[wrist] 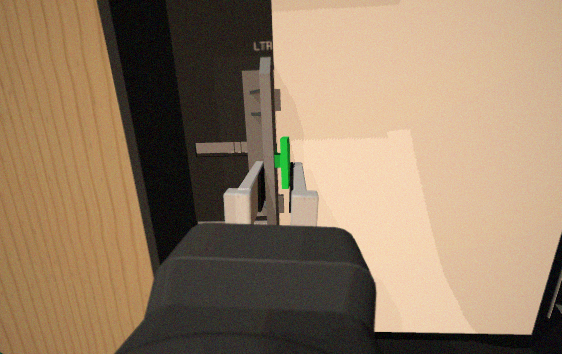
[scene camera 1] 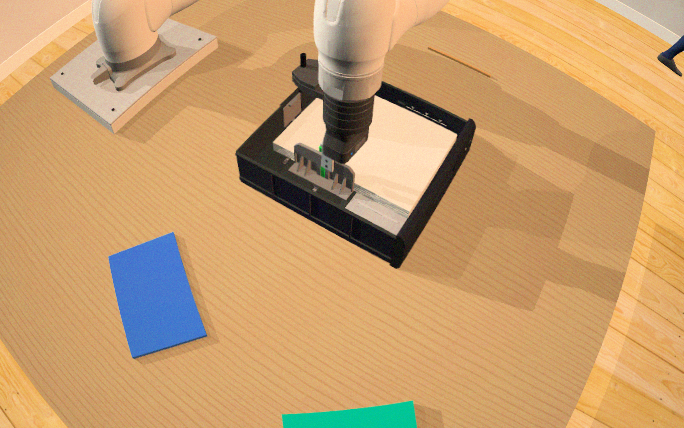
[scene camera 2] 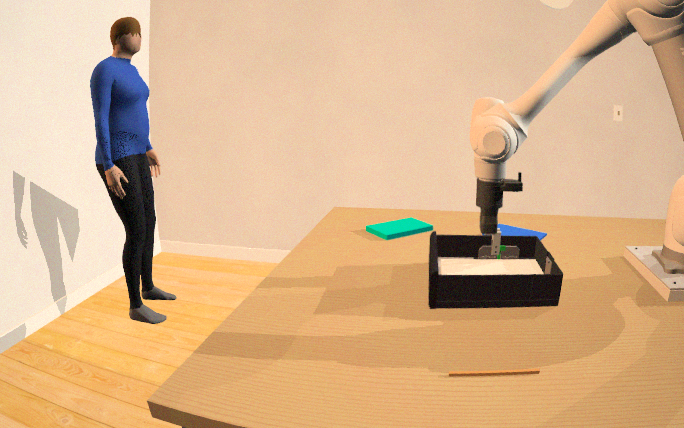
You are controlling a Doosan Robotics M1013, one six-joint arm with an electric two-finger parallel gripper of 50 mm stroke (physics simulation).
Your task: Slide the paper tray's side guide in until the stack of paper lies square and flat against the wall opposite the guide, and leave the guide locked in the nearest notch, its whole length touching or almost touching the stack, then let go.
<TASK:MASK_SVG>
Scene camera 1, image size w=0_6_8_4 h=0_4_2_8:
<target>gripper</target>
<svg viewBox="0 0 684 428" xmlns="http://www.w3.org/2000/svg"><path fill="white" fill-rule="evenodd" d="M374 103L363 112L346 114L331 109L323 100L323 122L326 132L323 141L320 143L320 147L322 147L321 167L333 172L335 161L340 164L346 164L368 141Z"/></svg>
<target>cream paper stack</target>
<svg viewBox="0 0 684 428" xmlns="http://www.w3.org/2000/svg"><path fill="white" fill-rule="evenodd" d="M323 100L316 98L273 142L274 151L293 160L294 145L301 142L319 151L320 143L323 141L326 132L323 122ZM375 96L368 141L346 164L355 172L355 192L408 218L454 145L457 134Z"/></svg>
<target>blue slab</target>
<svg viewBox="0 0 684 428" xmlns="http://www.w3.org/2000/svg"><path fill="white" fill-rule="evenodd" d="M174 232L108 256L119 311L133 359L207 337L186 276Z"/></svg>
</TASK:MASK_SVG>
